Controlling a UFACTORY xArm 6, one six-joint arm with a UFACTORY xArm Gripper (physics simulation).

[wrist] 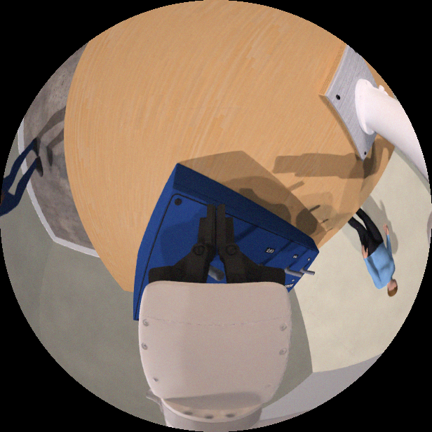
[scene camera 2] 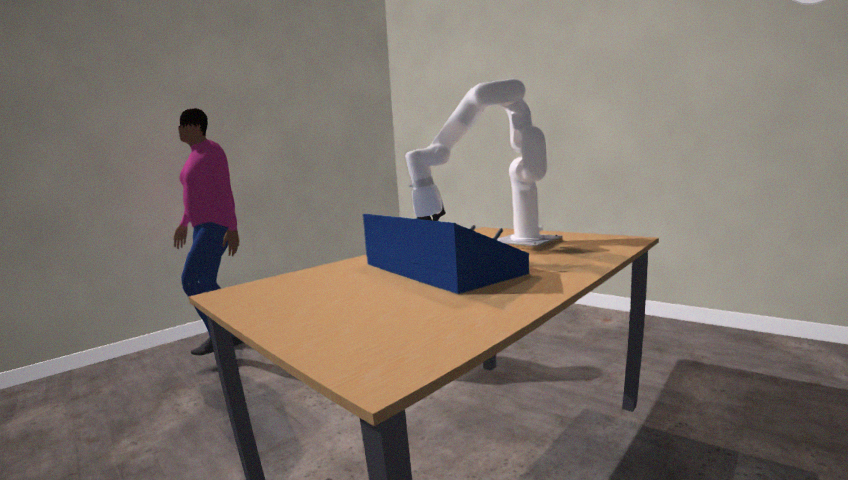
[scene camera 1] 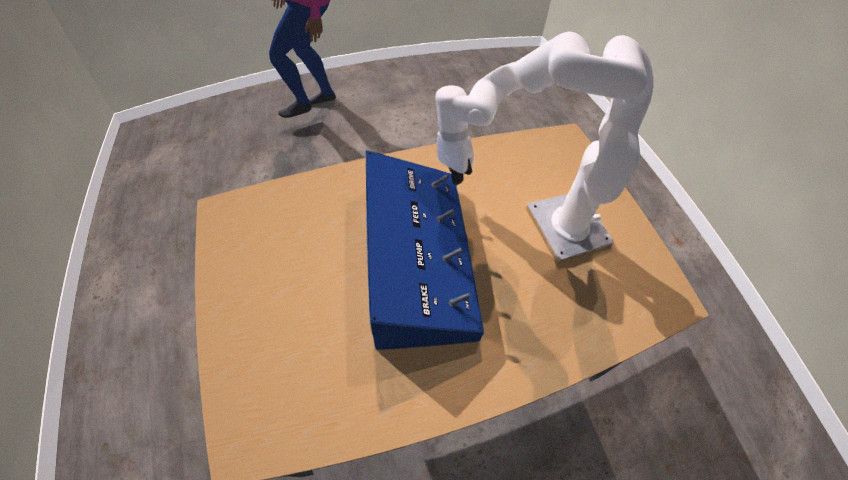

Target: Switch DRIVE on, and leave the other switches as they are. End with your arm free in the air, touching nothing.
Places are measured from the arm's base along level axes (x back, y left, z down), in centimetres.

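Pixels of known places: gripper, fingertip midpoint: [scene camera 1: 458, 182]; arm's base, origin of the base link: [scene camera 2: 526, 238] [scene camera 1: 570, 224].
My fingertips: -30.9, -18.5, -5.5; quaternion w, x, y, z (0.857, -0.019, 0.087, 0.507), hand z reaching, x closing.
Observation:
Ahead of a thing's pixels: the offset from my fingertips to its top centre, as dx, dy, dz. Level surfaces: height alone.
The blue sloped panel [scene camera 1: 389, 249] [scene camera 2: 410, 252] [wrist: 167, 245] stands on the table. In scene camera 1 its DRIVE lever {-5.7, +1.3, -5.3} [scene camera 1: 440, 182] is at the far end. The FEED lever {-7.7, +13.1, -5.3} [scene camera 1: 446, 216], PUMP lever {-9.7, +25.0, -5.3} [scene camera 1: 452, 255] and BRAKE lever {-11.6, +36.8, -5.3} [scene camera 1: 460, 300] follow toward the near end. All of them lean toward the OFF marks, on the robot's side. My gripper [scene camera 1: 457, 177] [wrist: 216, 213] is shut and empty, its tips low beside the DRIVE lever at the panel's robot-side edge. Contact cannot be told. In the wrist view the fingers partly hide the DRIVE lever [wrist: 215, 273]. The panel hides the fingertips in scene camera 2.
The wooden table {dz +7.6} [scene camera 1: 273, 297] [scene camera 2: 357, 333] [wrist: 150, 90] carries the panel and my arm's base plate [scene camera 1: 580, 246] [scene camera 2: 535, 239] [wrist: 345, 100]. A person in a pink top [scene camera 2: 208, 184] is beyond the table. A person in a blue top [wrist: 380, 265] shows in the wrist view.

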